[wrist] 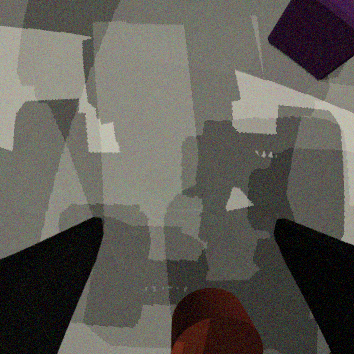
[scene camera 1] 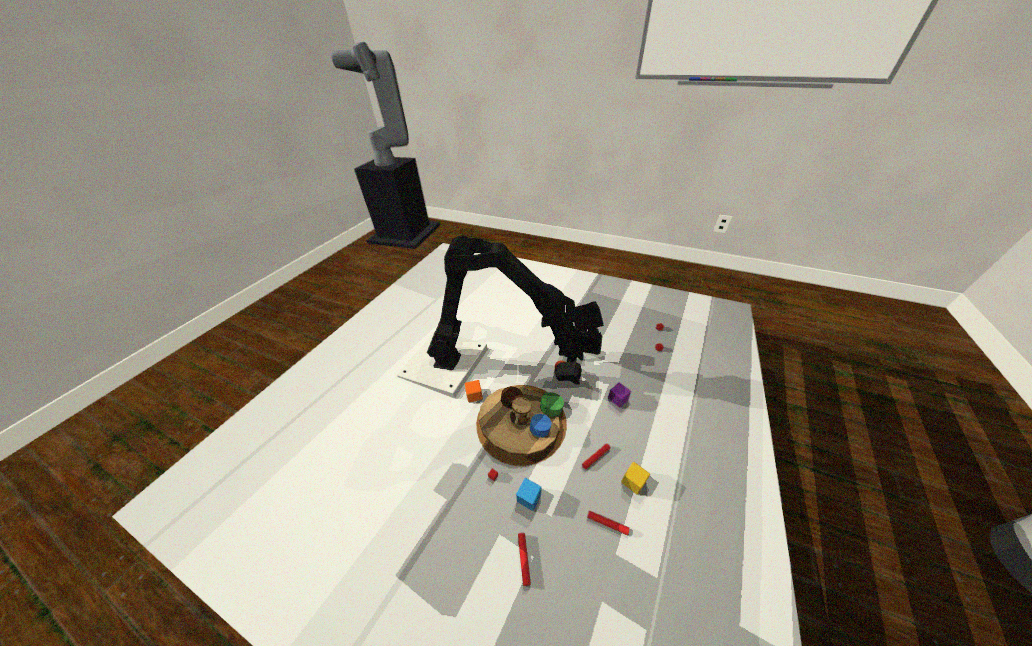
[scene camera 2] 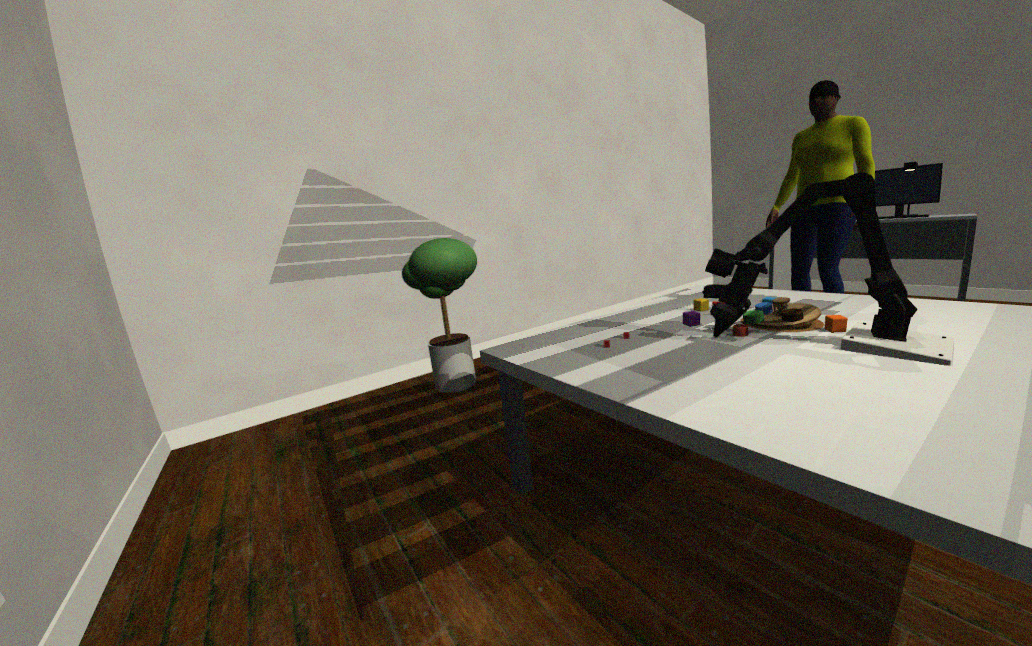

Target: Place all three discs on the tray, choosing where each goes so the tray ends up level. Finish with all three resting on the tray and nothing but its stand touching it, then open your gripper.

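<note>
The round wooden tray point(scene camera 1: 493, 447) point(scene camera 2: 812, 313) has a raised centre piece. A green disc point(scene camera 1: 552, 404) point(scene camera 2: 753, 316) and a blue disc point(scene camera 1: 540, 425) point(scene camera 2: 762, 307) rest on it, side by side near its rim. A dark brown round piece point(scene camera 1: 511, 396) point(scene camera 2: 792, 313) is also on it. Whether the tray is level is hard to tell. The red disc point(scene camera 1: 559, 364) point(scene camera 2: 740, 330) point(wrist: 215, 325) stands on the table beside the tray, partly hidden by the gripper in scene camera 1. My gripper point(scene camera 1: 568, 373) point(scene camera 2: 718, 331) point(wrist: 190, 226) is open and low, with the red disc at the bottom of the wrist view.
An orange cube point(scene camera 1: 473, 390) point(scene camera 2: 836, 323) stands near the arm's base. A purple cube point(scene camera 1: 619, 393) point(scene camera 2: 691, 317) point(wrist: 317, 35) is near the gripper. A yellow cube point(scene camera 1: 635, 477), a light blue cube point(scene camera 1: 528, 493), red bars point(scene camera 1: 595, 456) and small red pieces point(scene camera 1: 659, 347) lie around.
</note>
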